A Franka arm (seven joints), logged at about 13 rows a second.
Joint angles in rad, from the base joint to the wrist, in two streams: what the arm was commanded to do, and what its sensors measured. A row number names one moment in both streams.
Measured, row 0: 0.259 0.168 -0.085 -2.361 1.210 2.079 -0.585
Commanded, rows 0 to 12: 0.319 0.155 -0.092 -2.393 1.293 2.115 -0.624; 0.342 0.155 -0.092 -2.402 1.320 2.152 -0.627; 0.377 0.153 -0.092 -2.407 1.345 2.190 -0.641; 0.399 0.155 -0.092 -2.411 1.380 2.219 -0.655; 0.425 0.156 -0.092 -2.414 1.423 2.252 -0.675; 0.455 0.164 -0.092 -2.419 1.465 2.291 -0.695; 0.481 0.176 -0.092 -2.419 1.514 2.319 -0.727; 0.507 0.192 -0.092 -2.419 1.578 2.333 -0.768; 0.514 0.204 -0.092 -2.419 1.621 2.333 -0.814; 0.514 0.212 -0.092 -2.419 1.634 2.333 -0.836; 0.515 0.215 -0.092 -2.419 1.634 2.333 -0.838; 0.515 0.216 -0.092 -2.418 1.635 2.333 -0.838; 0.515 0.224 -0.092 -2.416 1.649 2.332 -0.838
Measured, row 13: 0.509 0.218 -0.085 -2.418 1.608 2.329 -0.811
